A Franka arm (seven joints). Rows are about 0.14 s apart.
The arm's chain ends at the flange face. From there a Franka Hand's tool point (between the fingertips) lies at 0.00 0.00 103.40 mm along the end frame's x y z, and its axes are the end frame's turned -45 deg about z.
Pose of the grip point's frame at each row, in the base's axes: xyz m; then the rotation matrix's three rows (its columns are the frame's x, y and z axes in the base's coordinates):
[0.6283 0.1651 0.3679], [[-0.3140 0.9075 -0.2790], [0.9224 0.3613 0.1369], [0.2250 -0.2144 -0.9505]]
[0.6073 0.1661 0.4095], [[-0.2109 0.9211 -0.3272], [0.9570 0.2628 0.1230], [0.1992 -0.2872 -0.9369]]
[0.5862 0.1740 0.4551], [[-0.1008 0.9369 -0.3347], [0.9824 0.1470 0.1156], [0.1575 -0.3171 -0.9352]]
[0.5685 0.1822 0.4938], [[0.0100 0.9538 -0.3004], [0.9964 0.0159 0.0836], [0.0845 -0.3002 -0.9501]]
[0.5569 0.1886 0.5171], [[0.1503 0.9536 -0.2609], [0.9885 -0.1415 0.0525], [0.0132 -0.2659 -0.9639]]
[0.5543 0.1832 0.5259], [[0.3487 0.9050 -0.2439], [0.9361 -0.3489 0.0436], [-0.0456 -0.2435 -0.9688]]
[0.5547 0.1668 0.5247], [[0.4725 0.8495 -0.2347], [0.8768 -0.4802 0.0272], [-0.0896 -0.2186 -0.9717]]
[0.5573 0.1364 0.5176], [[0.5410 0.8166 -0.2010], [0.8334 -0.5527 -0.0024], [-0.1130 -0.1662 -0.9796]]
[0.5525 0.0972 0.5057], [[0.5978 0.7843 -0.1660], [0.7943 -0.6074 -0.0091], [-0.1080 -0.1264 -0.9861]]
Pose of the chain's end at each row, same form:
[0.6571 0.1509 0.4662], [[0.4197 0.8637 -0.2790], [0.9077 -0.3968 0.1369], [0.0075 -0.3107 -0.9505]]
[0.6411 0.1534 0.5064], [[0.5022 0.8004 -0.3272], [0.8625 -0.4909 0.1230], [-0.0622 -0.3439 -0.9369]]
[0.6208 0.1620 0.5518], [[0.5912 0.7338 -0.3347], [0.7986 -0.5907 0.1156], [-0.1129 -0.3356 -0.9352]]
[0.5996 0.1736 0.5920], [[0.6815 0.6674 -0.3004], [0.7158 -0.6933 0.0836], [-0.1525 -0.2720 -0.9501]]
[0.5839 0.1832 0.6168], [[0.7806 0.5680 -0.2609], [0.5989 -0.7990 0.0525], [-0.1787 -0.1974 -0.9639]]
[0.5795 0.1787 0.6261], [[0.8865 0.3934 -0.2439], [0.4152 -0.9086 0.0436], [-0.2044 -0.1399 -0.9688]]
[0.5790 0.1640 0.6252], [[0.9348 0.2666 -0.2347], [0.2804 -0.9595 0.0272], [-0.2179 -0.0912 -0.9717]]
[0.5781 0.1366 0.6189], [[0.9600 0.1949 -0.2010], [0.1985 -0.9801 -0.0024], [-0.1974 -0.0376 -0.9796]]
[0.5697 0.0981 0.6077], [[0.9773 0.1319 -0.1660], [0.1322 -0.9912 -0.0091], [-0.1657 -0.0130 -0.9861]]

